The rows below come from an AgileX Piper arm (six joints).
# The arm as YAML. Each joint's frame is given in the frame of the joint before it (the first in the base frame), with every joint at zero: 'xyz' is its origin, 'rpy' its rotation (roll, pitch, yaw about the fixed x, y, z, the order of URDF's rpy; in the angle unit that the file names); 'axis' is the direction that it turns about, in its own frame. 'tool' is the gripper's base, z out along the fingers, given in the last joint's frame.
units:
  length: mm
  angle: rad
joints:
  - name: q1
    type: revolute
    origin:
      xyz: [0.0, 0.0, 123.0]
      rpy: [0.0, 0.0, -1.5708]
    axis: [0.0, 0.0, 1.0]
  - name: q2
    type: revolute
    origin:
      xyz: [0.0, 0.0, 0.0]
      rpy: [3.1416, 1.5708, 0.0]
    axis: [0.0, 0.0, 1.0]
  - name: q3
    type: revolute
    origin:
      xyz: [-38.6, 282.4, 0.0]
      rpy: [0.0, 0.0, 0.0]
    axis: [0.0, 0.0, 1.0]
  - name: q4
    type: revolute
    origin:
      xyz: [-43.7, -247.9, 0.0]
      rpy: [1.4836, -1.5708, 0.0]
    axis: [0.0, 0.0, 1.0]
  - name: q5
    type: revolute
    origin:
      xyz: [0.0, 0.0, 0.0]
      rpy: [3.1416, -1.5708, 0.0]
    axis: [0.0, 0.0, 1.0]
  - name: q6
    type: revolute
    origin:
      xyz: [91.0, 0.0, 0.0]
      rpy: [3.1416, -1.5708, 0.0]
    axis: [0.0, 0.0, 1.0]
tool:
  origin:
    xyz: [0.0, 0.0, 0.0]
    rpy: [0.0, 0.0, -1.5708]
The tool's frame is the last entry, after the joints.
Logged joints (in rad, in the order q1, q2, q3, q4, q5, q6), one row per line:
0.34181, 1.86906, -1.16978, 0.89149, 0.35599, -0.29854
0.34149, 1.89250, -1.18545, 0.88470, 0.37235, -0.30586
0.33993, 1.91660, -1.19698, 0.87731, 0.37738, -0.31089
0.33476, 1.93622, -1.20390, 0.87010, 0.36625, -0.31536
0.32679, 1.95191, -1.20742, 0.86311, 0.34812, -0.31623
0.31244, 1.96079, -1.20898, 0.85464, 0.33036, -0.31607
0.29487, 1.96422, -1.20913, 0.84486, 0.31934, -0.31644
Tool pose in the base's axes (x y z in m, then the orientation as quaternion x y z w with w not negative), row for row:
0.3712, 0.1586, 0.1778, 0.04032, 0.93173, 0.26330, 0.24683
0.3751, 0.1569, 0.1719, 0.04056, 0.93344, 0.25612, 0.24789
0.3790, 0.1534, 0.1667, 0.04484, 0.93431, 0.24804, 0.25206
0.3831, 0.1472, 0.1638, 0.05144, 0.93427, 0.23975, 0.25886
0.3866, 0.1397, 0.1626, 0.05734, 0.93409, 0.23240, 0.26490
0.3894, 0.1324, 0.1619, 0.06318, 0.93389, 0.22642, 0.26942
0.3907, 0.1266, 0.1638, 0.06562, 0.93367, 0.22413, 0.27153
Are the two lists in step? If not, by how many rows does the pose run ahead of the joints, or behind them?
The pose runs 2 rows ahead of the joints: the pose in row i belongs to the joints in row i + 2.
